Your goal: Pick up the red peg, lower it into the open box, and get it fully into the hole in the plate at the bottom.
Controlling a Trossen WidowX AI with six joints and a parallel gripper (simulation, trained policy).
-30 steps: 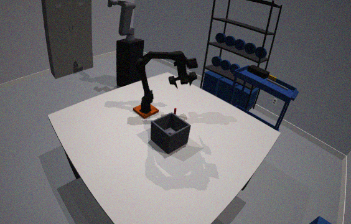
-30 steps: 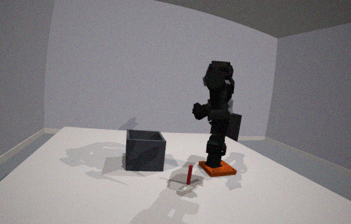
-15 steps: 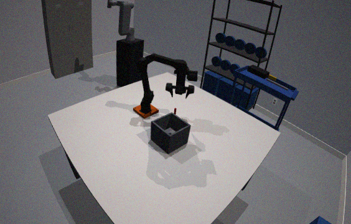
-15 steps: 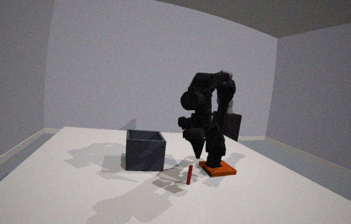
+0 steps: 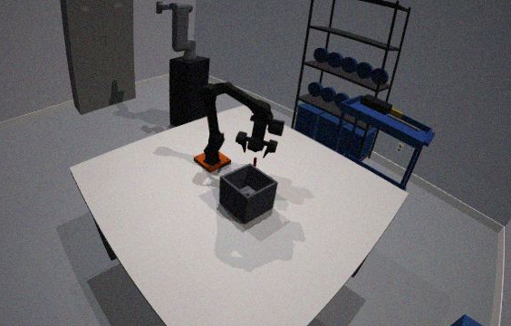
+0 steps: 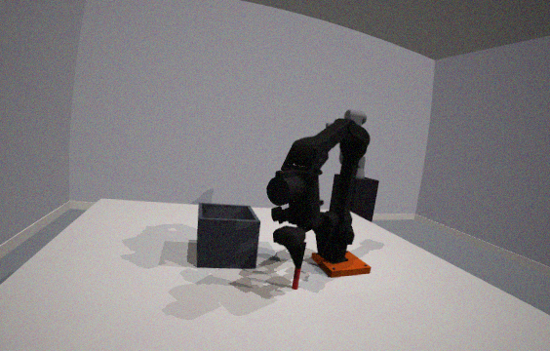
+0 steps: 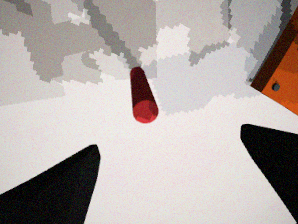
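The red peg is 40 mm below my gripper tip, 20 mm to the right of it and 20 mm ahead of it. Round my gripper tip: plate (240 mm to the right, 120 mm ahead, 30 mm below).
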